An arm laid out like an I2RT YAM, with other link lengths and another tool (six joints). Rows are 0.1 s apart.
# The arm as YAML. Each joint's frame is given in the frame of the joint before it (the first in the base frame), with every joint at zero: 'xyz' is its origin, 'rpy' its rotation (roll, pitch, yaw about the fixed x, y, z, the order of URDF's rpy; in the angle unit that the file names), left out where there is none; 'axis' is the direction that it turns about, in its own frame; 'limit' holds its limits. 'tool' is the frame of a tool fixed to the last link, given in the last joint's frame.
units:
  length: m
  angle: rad
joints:
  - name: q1
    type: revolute
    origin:
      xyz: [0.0, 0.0, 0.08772]
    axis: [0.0, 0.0, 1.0]
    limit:
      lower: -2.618
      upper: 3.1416
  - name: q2
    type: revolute
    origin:
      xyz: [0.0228, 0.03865, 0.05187]
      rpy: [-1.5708, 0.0, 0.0]
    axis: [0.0, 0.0, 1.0]
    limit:
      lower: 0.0
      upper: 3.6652
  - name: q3
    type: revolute
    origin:
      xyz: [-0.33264, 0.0, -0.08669]
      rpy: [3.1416, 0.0, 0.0]
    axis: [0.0, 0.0, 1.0]
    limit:
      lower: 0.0
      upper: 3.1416
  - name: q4
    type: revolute
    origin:
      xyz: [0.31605, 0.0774, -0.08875]
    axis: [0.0, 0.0, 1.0]
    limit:
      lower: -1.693
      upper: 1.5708
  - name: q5
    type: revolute
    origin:
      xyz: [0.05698, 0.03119, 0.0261]
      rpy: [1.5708, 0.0, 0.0]
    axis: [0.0, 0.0, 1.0]
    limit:
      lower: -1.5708
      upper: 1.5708
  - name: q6
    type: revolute
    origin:
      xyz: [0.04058, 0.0, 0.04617]
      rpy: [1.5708, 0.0, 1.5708]
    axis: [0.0, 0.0, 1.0]
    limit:
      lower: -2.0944
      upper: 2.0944
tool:
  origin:
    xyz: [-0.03, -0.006, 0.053]
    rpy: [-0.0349, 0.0, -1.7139]
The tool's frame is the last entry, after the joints.
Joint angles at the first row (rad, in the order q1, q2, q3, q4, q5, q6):
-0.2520 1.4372 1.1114 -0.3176 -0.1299 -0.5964
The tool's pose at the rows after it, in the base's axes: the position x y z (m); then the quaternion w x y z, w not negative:
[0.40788 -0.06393 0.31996 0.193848 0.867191 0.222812 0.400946]
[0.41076 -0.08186 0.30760 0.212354 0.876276 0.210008 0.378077]
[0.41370 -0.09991 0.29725 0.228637 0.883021 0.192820 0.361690]
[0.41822 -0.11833 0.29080 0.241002 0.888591 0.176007 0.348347]
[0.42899 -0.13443 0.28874 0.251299 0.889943 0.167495 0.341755]
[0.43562 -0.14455 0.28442 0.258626 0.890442 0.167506 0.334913]
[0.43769 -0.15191 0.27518 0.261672 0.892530 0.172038 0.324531]
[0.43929 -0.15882 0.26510 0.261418 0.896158 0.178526 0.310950]
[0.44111 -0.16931 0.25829 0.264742 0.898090 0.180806 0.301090]
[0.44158 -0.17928 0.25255 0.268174 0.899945 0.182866 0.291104]
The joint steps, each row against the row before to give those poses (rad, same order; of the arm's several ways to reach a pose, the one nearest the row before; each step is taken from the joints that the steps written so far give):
-0.0271 0.0286 0.0000 -0.0011 0.0404 -0.0126
-0.0305 0.0298 0.0000 0.0045 0.0386 -0.0164
-0.0313 0.0282 0.0004 0.0153 0.0320 -0.0054
-0.0316 0.0332 0.0164 0.0069 0.0225 -0.0026
-0.0218 0.0458 0.0408 0.0057 0.0130 -0.0084
-0.0126 0.0320 0.0225 0.0065 0.0088 -0.0161
-0.0114 0.0241 0.0027 0.0068 0.0038 -0.0213
-0.0110 0.0266 0.0061 -0.0034 0.0019 -0.0233
-0.0176 0.0256 0.0122 0.0012 0.0019 -0.0217
-0.0172 0.0210 0.0107 -0.0016 0.0030 -0.0214

